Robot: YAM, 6 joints.
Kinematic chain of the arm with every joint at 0, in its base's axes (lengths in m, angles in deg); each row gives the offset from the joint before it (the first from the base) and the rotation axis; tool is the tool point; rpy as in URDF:
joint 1: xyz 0 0 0.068 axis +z
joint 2: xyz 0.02 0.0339 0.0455 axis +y
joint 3: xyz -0.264 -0.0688 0 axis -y
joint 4: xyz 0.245 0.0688 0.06 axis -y
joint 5: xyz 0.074 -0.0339 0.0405 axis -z
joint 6: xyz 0.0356 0 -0.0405 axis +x
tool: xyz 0 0 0 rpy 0 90 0
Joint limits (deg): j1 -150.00..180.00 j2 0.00..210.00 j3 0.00..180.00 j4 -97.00..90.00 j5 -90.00..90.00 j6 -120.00..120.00
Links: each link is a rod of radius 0.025 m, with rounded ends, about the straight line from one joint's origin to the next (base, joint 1, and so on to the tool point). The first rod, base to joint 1, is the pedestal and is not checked.
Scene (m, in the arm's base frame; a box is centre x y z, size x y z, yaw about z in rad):
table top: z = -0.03
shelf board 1: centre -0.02 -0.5 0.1 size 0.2 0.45 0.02 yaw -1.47
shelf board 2: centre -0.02 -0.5 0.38 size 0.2 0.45 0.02 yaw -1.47
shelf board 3: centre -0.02 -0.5 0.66 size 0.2 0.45 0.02 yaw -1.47
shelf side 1: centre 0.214 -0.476 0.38 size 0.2 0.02 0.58 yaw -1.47
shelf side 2: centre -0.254 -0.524 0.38 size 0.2 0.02 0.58 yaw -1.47
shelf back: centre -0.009 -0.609 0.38 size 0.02 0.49 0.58 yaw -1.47
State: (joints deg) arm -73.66 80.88 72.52 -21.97 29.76 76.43
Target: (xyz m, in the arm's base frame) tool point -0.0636 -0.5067 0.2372
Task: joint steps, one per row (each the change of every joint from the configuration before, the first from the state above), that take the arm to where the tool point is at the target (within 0.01 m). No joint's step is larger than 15 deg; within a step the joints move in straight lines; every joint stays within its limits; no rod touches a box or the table.
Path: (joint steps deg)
1: -13.82 5.08 -3.90 -3.08 -0.05 0.00
2: -13.81 5.08 -3.91 -3.08 -0.05 0.00
3: 1.98 11.14 12.11 7.47 -0.95 0.00
4: 1.98 11.14 12.10 7.47 -0.95 0.00
5: 1.98 11.15 12.11 7.47 -0.95 0.00

